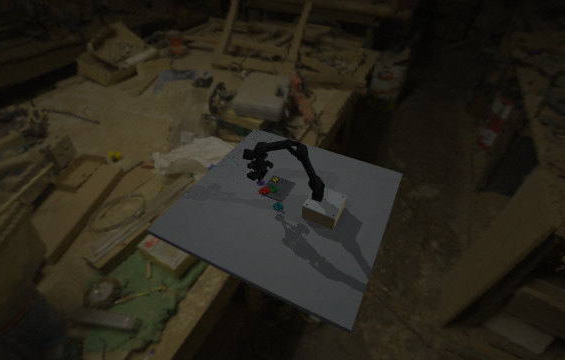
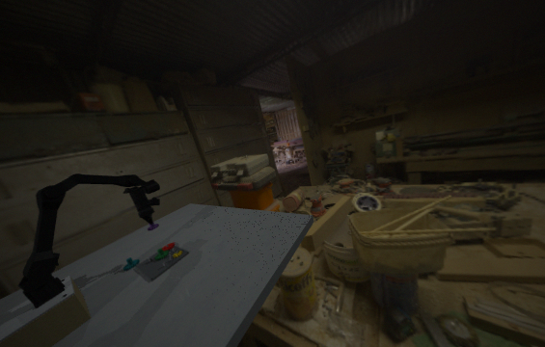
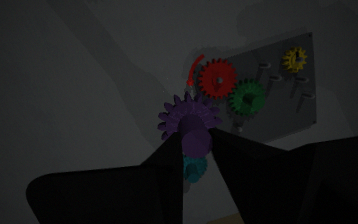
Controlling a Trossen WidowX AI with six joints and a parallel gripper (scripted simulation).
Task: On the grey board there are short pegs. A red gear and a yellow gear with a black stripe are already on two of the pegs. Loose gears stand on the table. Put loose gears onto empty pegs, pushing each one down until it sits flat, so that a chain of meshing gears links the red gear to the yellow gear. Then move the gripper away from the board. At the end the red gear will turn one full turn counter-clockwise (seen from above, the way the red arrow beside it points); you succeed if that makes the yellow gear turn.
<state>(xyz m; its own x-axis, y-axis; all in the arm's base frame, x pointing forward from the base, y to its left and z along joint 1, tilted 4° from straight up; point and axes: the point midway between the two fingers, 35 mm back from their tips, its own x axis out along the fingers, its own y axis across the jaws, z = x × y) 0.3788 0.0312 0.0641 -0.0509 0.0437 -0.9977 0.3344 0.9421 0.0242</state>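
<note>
Right now my gripper tip is 30 mm past the yellow gear, 200 mm to the left of it and 140 mm above it. Also, from my gripper tip: purple gear 10 mm below; then green gear 50 mm behind, 100 mm to the right, 140 mm below; then red gear 60 mm to the right, 140 mm below.
</note>
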